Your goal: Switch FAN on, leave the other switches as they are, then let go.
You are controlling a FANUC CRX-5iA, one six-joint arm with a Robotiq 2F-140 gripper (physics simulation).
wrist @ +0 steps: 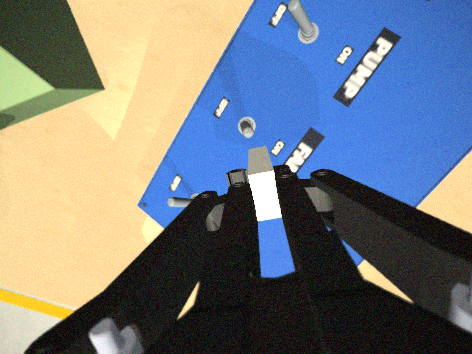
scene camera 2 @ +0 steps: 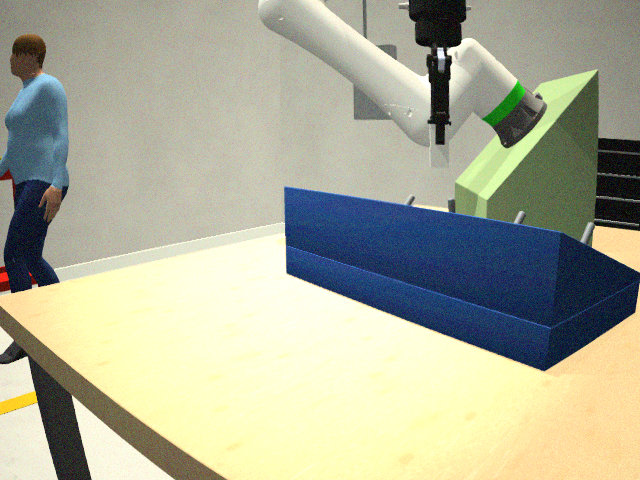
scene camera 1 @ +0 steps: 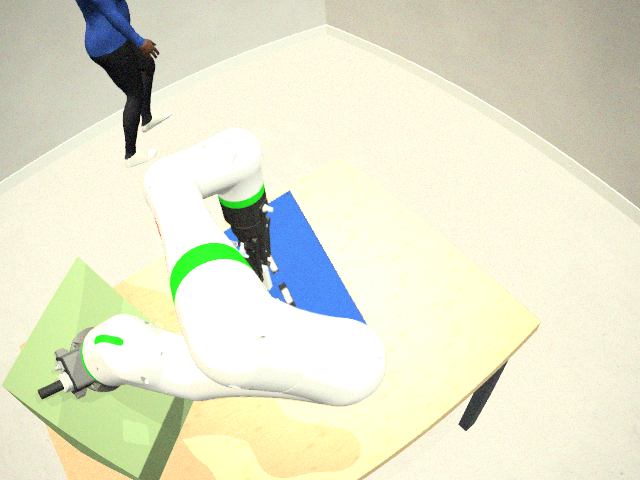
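Where they show: gripper, fingertip midpoint: [wrist: 260, 164] [scene camera 2: 439, 167] [scene camera 1: 265, 286]; arm's base at its link origin: [scene camera 2: 525, 125] [scene camera 1: 97, 360].
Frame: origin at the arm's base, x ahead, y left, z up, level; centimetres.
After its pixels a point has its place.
Observation:
A blue switch panel [scene camera 1: 310, 268] @(x 57.4, y -12.5, z -13.1 cm) [scene camera 2: 413, 227] @(x 65.1, y -8.7, z -14.1 cm) [wrist: 360, 120] @(x 55.0, y -6.7, z -14.8 cm) stands on the table, its sloped face away from scene camera 2. In the wrist view the FAN switch [wrist: 247, 128] @(x 42.9, y -8.4, z -13.1 cm) shows almost end on; its lever appears tipped towards ON, unlike its neighbours. The PUMP lever [wrist: 301, 19] @(x 47.2, y 2.3, z -15.0 cm) tips towards OFF. Another lever [wrist: 180, 202] @(x 35.8, y -18.1, z -14.6 cm), lower left, also tips towards OFF; its name is hidden. My gripper [scene camera 1: 266, 279] @(x 44.2, y -10.7, z -8.1 cm) [scene camera 2: 439, 147] [wrist: 260, 164] @(x 44.2, y -10.7, z -8.1 cm) is shut and empty. It points down above the panel, apart from the FAN lever. In scene camera 1 my arm hides much of the panel.
A green angled pedestal [scene camera 1: 82, 310] @(x 4.7, y 8.2, z 6.7 cm) [scene camera 2: 547, 165] @(x 16.5, y 5.9, z -8.2 cm) [wrist: 25, 80] @(x 19.4, y -5.4, z -13.9 cm) carries my arm's base beside the panel. The wooden table [scene camera 1: 413, 258] @(x 85.0, y -25.6, z -26.3 cm) [scene camera 2: 232, 335] @(x 78.1, y -26.5, z -26.3 cm) has a front edge in scene camera 2. A person [scene camera 1: 129, 77] stands beyond the table; a person [scene camera 2: 38, 129] also shows in scene camera 2.

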